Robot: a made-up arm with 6 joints.
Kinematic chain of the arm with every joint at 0, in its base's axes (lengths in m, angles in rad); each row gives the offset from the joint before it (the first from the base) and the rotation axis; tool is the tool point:
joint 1: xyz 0 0 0.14 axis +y
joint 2: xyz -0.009 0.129 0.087 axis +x
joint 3: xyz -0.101 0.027 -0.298 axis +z
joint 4: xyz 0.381 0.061 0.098 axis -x
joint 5: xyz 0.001 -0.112 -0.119 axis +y
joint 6: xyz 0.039 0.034 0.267 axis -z
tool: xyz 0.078 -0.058 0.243
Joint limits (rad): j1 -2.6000..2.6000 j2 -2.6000..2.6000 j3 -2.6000..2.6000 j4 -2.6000..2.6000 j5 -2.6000..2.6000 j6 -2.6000..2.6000
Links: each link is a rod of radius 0.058 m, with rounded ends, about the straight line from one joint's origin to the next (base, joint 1, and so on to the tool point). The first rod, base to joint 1, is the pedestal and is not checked.
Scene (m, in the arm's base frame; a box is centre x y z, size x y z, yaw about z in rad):
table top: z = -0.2
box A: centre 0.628 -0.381 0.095 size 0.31 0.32 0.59 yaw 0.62
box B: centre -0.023 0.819 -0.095 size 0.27 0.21 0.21 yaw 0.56
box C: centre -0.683 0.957 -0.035 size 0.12 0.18 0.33 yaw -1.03
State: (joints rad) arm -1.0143 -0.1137 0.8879 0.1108 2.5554 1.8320
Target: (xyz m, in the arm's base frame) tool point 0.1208 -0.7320 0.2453
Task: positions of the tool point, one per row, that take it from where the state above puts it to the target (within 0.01 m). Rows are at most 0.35 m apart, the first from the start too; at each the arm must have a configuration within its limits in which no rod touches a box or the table.
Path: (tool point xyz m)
1: 0.7688 0.3590 0.4246
2: 0.6404 0.1842 0.6428
3: 0.4389 0.0185 0.7818
4: 0.1986 -0.1243 0.8284
5: 0.2576 -0.3266 0.7193
6: 0.2624 -0.5025 0.5714
7: 0.2133 -0.6399 0.4063
8: 0.1208 -0.7320 0.2453

